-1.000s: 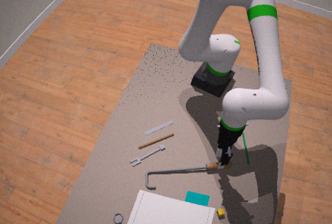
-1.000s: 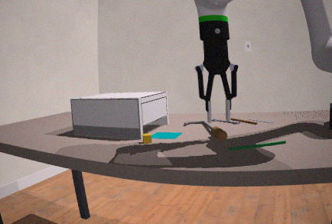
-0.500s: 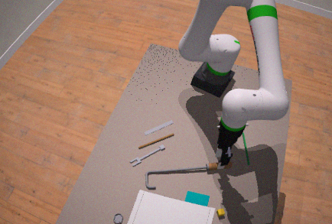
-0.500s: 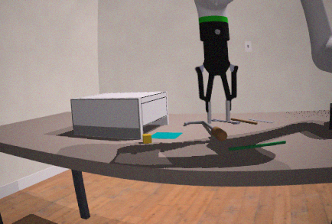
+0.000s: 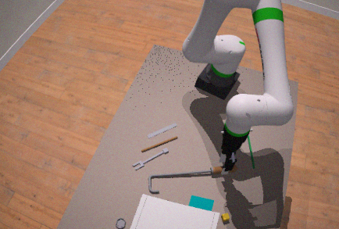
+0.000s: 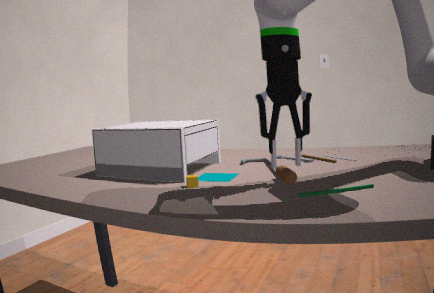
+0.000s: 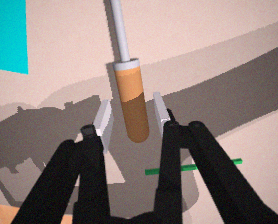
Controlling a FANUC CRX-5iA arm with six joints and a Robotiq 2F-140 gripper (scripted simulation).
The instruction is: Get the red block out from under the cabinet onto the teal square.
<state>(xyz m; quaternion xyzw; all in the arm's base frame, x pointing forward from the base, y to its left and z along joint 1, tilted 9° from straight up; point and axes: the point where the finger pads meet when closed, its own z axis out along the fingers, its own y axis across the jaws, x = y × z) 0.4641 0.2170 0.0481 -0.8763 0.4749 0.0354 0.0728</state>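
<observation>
Now: the wooden stick 30 cm to the right of my hand, 7 cm below it and 1 cm ahead of it. From my hand the other things lie so: teal square 20 cm ahead, 7 cm below, 1 cm to the right; long-handled tool 10 cm ahead, 9 cm to the right, 6 cm below; thin green stick 15 cm behind, 8 cm to the left, 7 cm below.
</observation>
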